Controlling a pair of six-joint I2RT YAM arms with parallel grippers.
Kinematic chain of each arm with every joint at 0, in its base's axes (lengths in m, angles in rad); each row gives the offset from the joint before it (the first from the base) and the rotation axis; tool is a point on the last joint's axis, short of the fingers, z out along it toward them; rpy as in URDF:
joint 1: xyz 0 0 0.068 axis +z
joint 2: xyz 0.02 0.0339 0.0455 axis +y
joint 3: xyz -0.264 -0.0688 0 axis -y
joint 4: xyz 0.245 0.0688 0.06 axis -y
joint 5: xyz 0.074 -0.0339 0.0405 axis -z
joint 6: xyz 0.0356 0 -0.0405 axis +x
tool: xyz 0 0 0 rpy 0 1.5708 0
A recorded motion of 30 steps. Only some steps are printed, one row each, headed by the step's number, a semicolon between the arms.
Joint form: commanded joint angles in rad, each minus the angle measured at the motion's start. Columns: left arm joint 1, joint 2, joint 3, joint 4, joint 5, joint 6; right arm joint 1, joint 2, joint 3, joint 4, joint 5, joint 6.
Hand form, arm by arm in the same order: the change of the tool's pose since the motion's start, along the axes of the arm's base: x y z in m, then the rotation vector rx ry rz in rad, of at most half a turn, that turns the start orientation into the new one. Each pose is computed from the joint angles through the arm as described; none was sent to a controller.
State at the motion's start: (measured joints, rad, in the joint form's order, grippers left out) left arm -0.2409 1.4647 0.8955 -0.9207 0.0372 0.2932; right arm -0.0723 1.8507 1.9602 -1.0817 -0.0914 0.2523
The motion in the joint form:
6: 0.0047 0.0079 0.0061 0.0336 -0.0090 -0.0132; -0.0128 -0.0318 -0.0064 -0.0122 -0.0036 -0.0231
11: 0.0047 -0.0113 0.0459 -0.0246 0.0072 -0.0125; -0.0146 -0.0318 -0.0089 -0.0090 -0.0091 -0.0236
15: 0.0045 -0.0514 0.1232 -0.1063 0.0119 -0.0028; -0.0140 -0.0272 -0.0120 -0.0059 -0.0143 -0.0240
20: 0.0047 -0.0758 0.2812 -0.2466 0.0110 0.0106; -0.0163 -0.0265 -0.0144 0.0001 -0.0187 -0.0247
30: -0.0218 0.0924 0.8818 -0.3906 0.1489 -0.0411; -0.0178 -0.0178 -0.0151 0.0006 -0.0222 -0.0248
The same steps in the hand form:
6: 0.0056 0.0001 0.0001 0.0001 -0.0323 0.0187; -0.0095 -0.0041 0.0090 -0.0113 -0.0145 0.0082
11: 0.0049 -0.0003 0.0138 -0.0157 -0.0292 0.0164; -0.0093 -0.0046 0.0085 -0.0072 -0.0156 0.0099
15: 0.0045 -0.0004 0.0418 -0.0279 -0.0634 0.0059; -0.0078 -0.0043 0.0061 -0.0027 -0.0115 0.0138
20: 0.0056 -0.0006 0.0873 -0.0354 -0.1055 -0.0073; -0.0071 -0.0051 0.0055 0.0002 -0.0147 0.0145
30: 0.0485 -0.0239 0.2076 -0.2485 -0.3423 -0.0234; -0.0049 -0.0058 0.0022 0.0039 -0.0062 0.0151

